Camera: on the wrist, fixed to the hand. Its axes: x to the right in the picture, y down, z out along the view.
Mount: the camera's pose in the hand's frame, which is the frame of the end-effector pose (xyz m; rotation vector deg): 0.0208 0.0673 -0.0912 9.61 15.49 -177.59
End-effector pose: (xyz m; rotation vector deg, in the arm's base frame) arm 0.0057 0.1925 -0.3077 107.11 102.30 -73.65
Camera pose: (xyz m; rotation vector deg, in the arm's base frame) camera 0.1008 0.2564 -0.2955 76.30 -86.89 14.97
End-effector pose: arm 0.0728 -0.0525 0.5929 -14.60 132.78 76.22
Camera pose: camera 0.0027 -0.0942 0.6743 -124.83 -5.11 -39.23
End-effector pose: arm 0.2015 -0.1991 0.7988 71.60 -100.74 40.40
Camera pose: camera 0.1638 -0.1111 0.8629 105.92 81.22 -50.52
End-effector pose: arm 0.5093 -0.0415 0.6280 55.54 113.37 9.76
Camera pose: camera 0.4709 0.0409 0.6988 137.63 -78.89 81.06
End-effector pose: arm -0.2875 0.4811 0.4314 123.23 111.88 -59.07
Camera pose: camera -0.1881 0.5282 0.4659 84.59 -98.37 1.04
